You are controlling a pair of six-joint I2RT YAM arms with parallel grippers.
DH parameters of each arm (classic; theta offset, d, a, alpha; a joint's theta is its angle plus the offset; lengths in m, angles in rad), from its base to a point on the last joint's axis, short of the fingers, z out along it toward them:
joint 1: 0 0.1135 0.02 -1.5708
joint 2: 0 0 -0.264 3.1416
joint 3: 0.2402 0 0.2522 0
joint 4: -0.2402 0 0.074 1.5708
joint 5: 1.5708 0 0 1.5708
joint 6: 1.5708 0.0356 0 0
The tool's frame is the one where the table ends.
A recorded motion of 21 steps. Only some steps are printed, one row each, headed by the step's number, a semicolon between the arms.
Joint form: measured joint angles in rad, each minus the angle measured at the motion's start. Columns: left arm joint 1, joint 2, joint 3, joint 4, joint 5, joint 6; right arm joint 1, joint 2, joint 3, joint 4, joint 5, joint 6.
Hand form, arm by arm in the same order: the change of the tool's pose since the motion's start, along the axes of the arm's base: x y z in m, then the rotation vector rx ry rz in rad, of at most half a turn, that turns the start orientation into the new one. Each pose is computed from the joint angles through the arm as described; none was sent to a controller.
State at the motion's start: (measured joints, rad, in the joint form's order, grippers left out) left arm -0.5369 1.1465 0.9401 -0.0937 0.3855 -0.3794; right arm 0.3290 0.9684 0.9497 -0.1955 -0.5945 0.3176
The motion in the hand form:
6: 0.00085 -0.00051 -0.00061 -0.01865 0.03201 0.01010; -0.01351 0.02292 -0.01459 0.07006 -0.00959 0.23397
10: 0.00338 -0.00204 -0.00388 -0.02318 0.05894 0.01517; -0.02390 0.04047 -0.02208 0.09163 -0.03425 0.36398
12: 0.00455 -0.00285 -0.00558 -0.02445 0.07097 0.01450; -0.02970 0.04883 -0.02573 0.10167 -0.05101 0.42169
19: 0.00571 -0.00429 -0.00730 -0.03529 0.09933 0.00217; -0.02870 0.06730 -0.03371 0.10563 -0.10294 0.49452
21: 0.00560 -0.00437 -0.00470 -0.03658 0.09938 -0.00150; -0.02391 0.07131 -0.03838 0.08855 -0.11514 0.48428
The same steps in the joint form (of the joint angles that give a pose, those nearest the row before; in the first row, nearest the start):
6: 0.0000 0.0046 0.0019 -0.0015 0.0000 -0.0366; 0.1034 -0.0160 -0.0931 0.1408 -0.1396 0.0465
10: 0.0000 0.0183 0.0023 -0.0015 0.0008 -0.0565; 0.1927 -0.0156 -0.1385 0.2247 -0.1804 0.0519
12: 0.0000 0.0252 0.0023 -0.0015 0.0038 -0.0637; 0.2381 -0.0153 -0.1614 0.2693 -0.1922 0.0523
19: 0.0000 0.0347 0.0050 -0.0049 0.0233 -0.0843; 0.3033 0.0397 -0.1827 0.3777 -0.1961 0.0248
21: 0.0000 0.0347 0.0149 -0.0141 0.0271 -0.0843; 0.3067 0.0668 -0.1835 0.3918 -0.1797 -0.0011

